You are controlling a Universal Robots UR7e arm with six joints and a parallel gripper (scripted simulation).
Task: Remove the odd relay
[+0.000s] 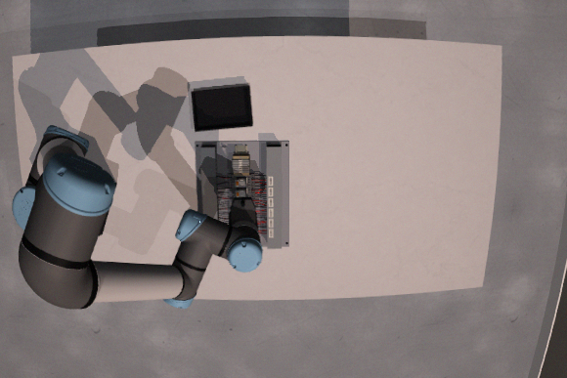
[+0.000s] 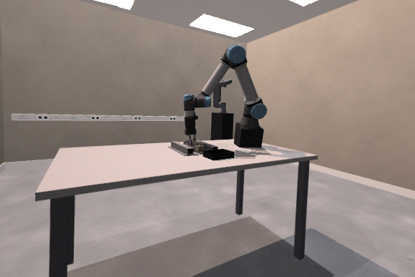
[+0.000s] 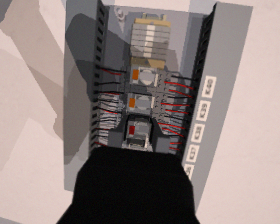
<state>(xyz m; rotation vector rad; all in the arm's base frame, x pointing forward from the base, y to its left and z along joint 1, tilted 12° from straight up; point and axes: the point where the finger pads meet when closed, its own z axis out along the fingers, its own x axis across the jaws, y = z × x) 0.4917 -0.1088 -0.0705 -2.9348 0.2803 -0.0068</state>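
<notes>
Right now the relay panel is 10 mm to the left of my hand and 40 mm below it. The rest, counted from my hand: black parts tray (270 mm to the left, 40 mm below).
</notes>
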